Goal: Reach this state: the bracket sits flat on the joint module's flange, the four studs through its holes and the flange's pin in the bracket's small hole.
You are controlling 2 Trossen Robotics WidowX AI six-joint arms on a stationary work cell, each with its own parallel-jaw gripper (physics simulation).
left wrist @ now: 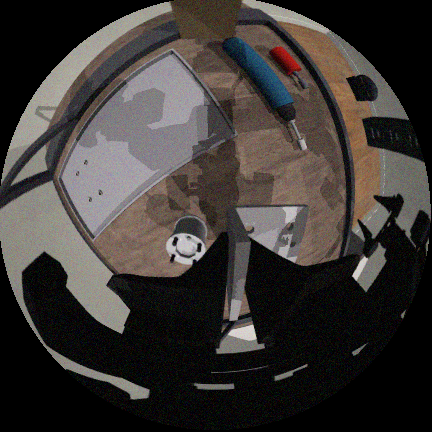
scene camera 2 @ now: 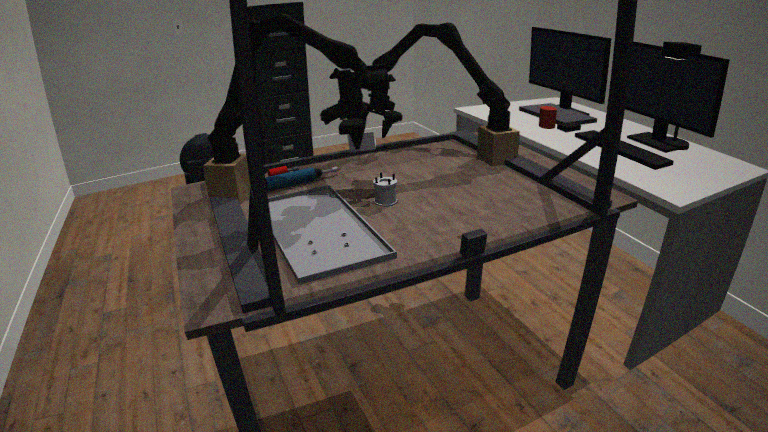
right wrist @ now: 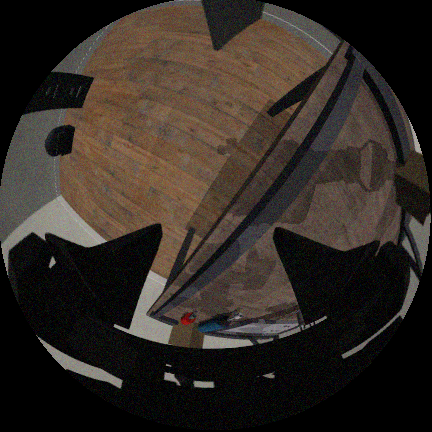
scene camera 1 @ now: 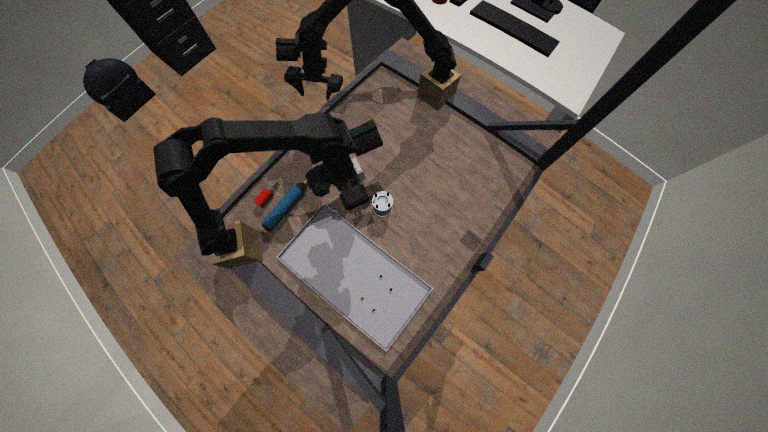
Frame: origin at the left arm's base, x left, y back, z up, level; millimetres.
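Seen in the pictures: left gripper, between the fingertips: (left wrist: 230,236) (scene camera 2: 357,148) (scene camera 1: 349,184); right gripper, between the fingertips: (left wrist: 365,207) (right wrist: 219,231) (scene camera 1: 315,97); left arm's base, origin of its link: (scene camera 2: 226,159) (scene camera 1: 225,242); right arm's base, origin of its link: (scene camera 2: 498,128) (scene camera 1: 441,74).
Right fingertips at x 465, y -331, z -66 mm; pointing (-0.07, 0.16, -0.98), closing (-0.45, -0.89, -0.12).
Note:
Offsets run from my right fingertips to a thing's top centre. "spot": to the spot under its first point.
The joint module @[dx -449, dy -121, dz +25 mm] (scene camera 1: 382,203) (scene camera 2: 385,192) (left wrist: 191,231), a grey cylinder, stands upright on the table, its white flange and four dark studs facing up. The flange's pin cannot be made out. My left gripper (scene camera 2: 358,142) (left wrist: 230,236) is shut on the light grey, L-shaped bracket (scene camera 1: 357,164) (scene camera 2: 363,141) (left wrist: 272,224). It holds the bracket above the table, apart from the module; the fingers grip one leg, and the other leg shows holes in the left wrist view. My right gripper (scene camera 1: 315,95) (right wrist: 219,231) is open and empty, high near the table's far edge.
A shallow tray @[dx -623, dy +18, dz -34 mm] (scene camera 1: 375,327) (scene camera 2: 332,258) (left wrist: 117,97) holds small nuts @[dx -654, dy -58, dz -40 mm] (scene camera 1: 380,276) (scene camera 2: 343,234) (left wrist: 100,192). A blue-handled tool @[spot: dx -374, dy +174, dz -10 mm] (scene camera 1: 283,206) (scene camera 2: 292,177) (left wrist: 262,75) and a red-handled tool @[dx -304, dy +226, dz -16 mm] (scene camera 1: 263,197) (scene camera 2: 277,170) (left wrist: 286,60) lie beyond it. Frame posts stand at the table's edge.

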